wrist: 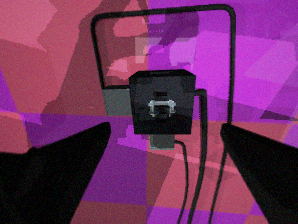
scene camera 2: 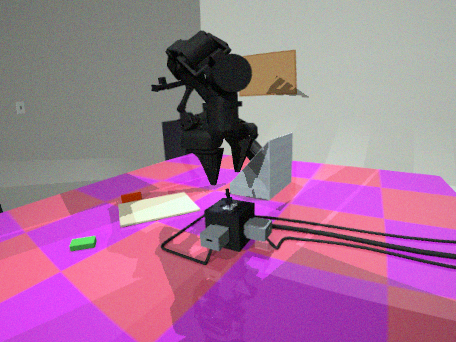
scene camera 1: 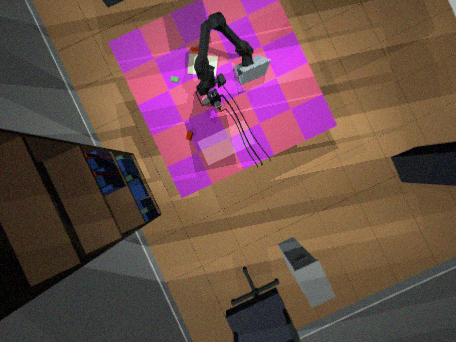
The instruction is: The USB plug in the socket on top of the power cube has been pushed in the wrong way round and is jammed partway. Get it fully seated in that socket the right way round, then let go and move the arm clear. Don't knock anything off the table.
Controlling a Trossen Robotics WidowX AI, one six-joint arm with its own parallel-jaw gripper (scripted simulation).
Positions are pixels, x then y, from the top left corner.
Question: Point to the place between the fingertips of my gripper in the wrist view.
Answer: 164,127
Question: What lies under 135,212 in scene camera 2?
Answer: A white flat pad.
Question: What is my gripper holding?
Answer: Nothing.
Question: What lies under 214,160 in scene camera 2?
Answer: My gripper.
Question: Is my gripper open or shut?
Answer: Open.
